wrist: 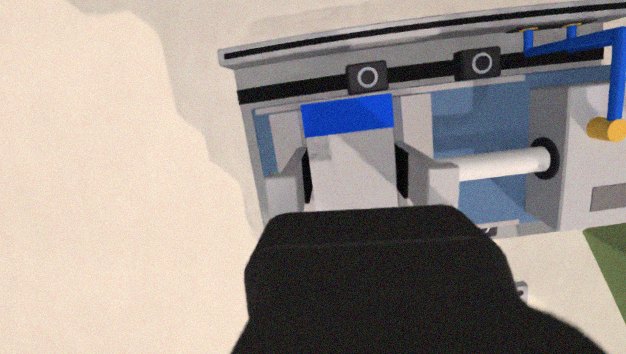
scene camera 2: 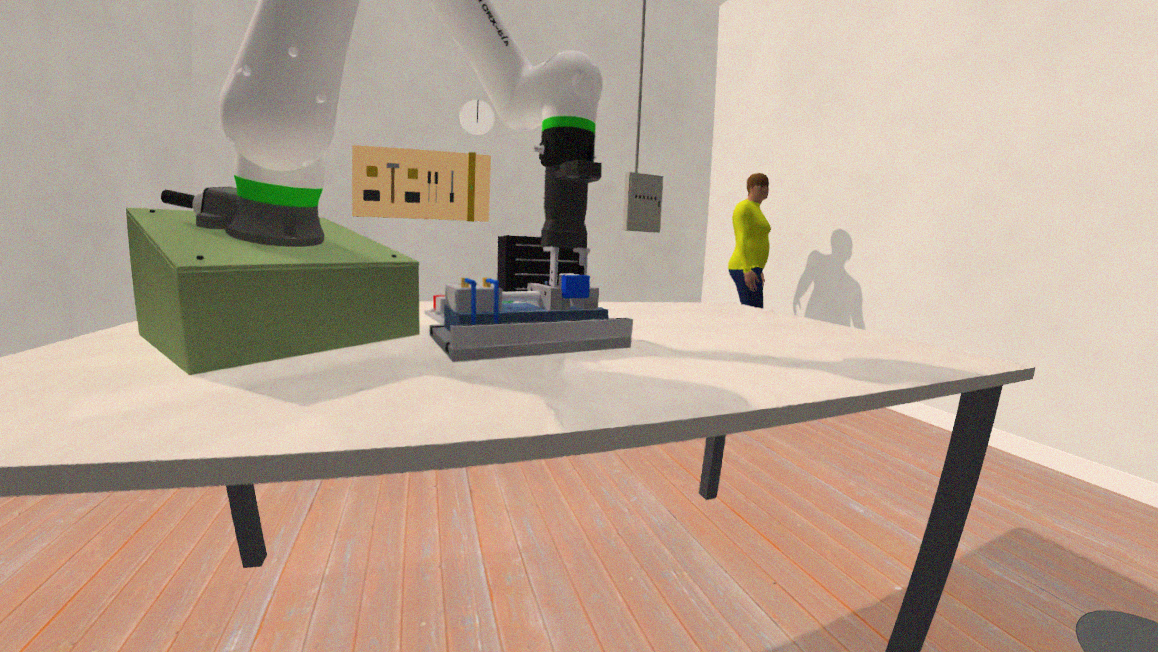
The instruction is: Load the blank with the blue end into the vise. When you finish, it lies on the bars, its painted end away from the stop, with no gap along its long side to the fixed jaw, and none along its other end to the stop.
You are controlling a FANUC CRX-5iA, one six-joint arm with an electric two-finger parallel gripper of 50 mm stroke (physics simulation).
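The blank (scene camera 2: 575, 285) (wrist: 352, 157) is a light grey block with a blue painted end. In the wrist view the blue end points up the picture, away from my gripper body. My gripper (scene camera 2: 569, 279) (wrist: 350, 162) is shut on the blank, one finger on each long side. The vise (scene camera 2: 538, 314) (wrist: 475, 125) has a blue bed. The blank is between the left jaw (wrist: 286, 132) and the right jaw (wrist: 416, 117), which is on the rod side. I cannot tell whether it touches the left jaw or rests on the bars. Its other end and the stop are hidden behind my gripper body.
A white rod (wrist: 500, 164) runs to a grey block (wrist: 587, 160) at the right. Blue pipes (scene camera 2: 495, 303) (wrist: 617, 75) stand beside that block. A grey rail (scene camera 2: 542, 333) (wrist: 300, 49) runs along the vise. The green robot base (scene camera 2: 299, 315) stands left of the vise.
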